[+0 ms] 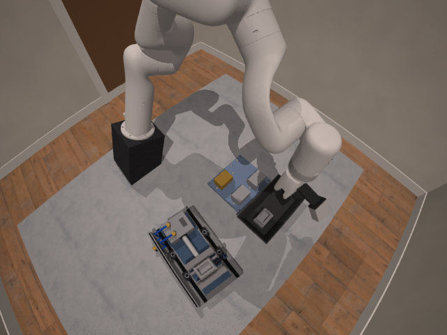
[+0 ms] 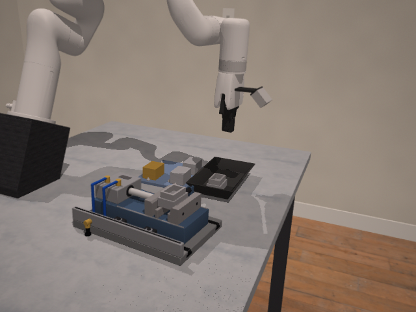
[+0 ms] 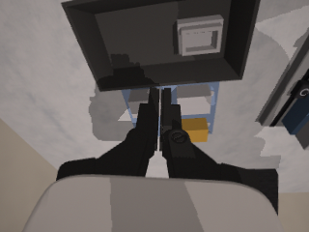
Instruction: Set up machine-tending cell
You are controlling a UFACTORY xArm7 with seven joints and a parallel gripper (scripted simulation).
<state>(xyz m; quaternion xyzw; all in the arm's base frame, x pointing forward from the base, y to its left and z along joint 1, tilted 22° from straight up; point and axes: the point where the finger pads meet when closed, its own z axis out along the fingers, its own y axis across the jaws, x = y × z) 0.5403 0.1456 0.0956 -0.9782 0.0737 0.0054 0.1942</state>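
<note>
Right now my hand is 110 mm past the piston rod, 300 mm to the left of it and 120 mm above it. The rest, counted from my hand: grey rail: 100 mm behind, 400 mm to the right, 160 mm below; vise bed: 90 mm behind, 310 mm to the right, 150 mm below; brass blank: 220 mm behind, 40 mm to the right, 170 mm below.
</note>
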